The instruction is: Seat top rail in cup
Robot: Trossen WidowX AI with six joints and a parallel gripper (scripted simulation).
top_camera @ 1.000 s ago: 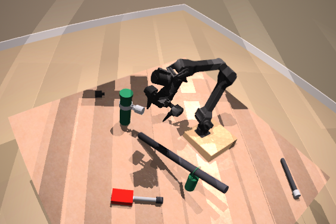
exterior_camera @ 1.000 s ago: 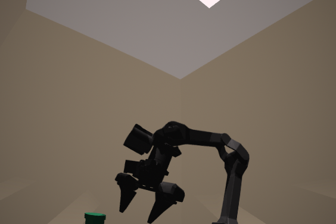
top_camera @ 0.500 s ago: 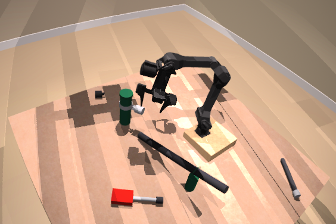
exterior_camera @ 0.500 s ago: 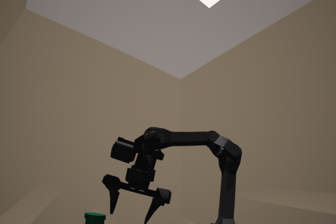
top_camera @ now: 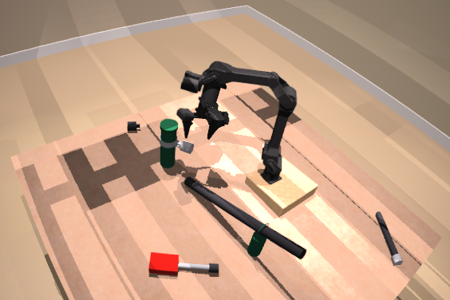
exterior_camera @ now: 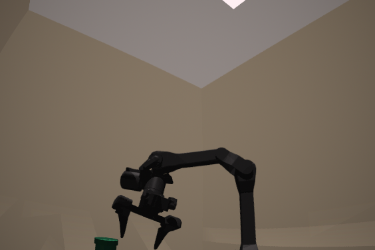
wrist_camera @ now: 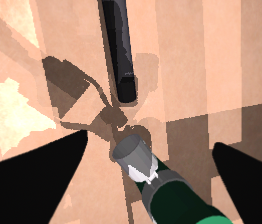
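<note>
Right now the pale rail-end cup is 20 mm ahead of my gripper tip, 60 mm to the right of it and 80 mm below it. From my gripper tip the other things lie so: green loop cap 10 mm behind, 390 mm to the left, 100 mm below.
</note>
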